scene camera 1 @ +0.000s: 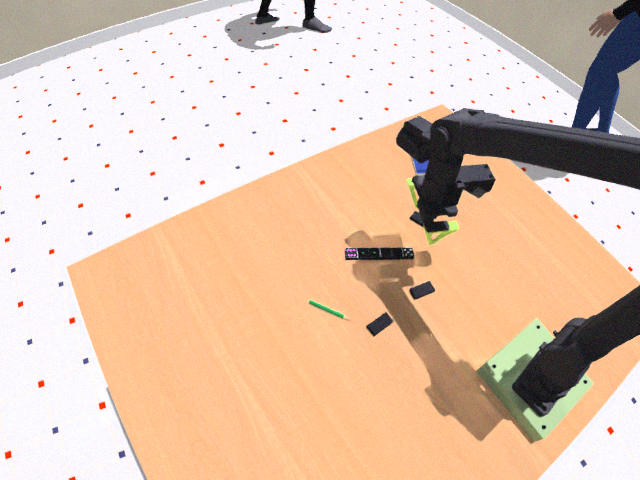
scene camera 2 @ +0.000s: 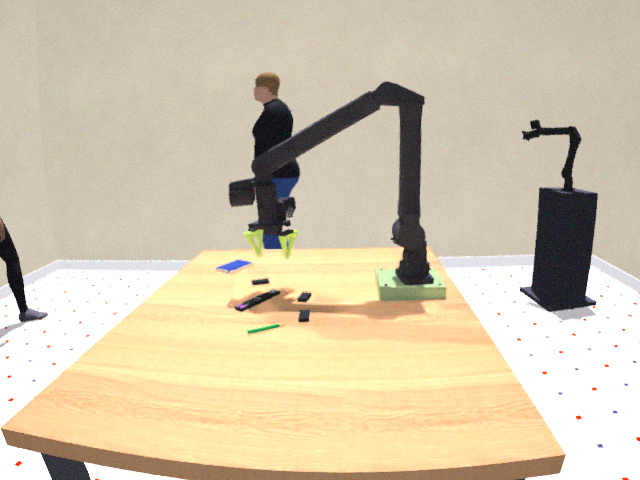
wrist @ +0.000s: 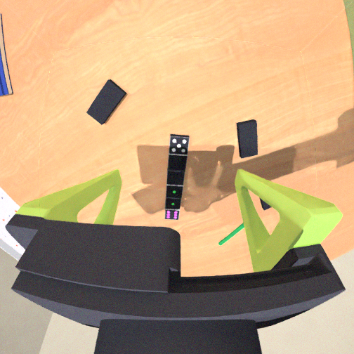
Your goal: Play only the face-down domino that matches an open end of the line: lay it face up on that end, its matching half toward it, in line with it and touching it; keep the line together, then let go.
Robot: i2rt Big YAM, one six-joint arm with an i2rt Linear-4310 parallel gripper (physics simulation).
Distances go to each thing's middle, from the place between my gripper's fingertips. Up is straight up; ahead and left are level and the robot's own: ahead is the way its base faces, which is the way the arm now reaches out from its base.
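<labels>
Dark piece (wrist: 108,97): 10 cm below my hand, 9 cm to the right of it and 5 cm ahead of it. Dark domino (wrist: 246,130): 10 cm below my hand, 6 cm to the left of it and 8 cm behind it.
</labels>
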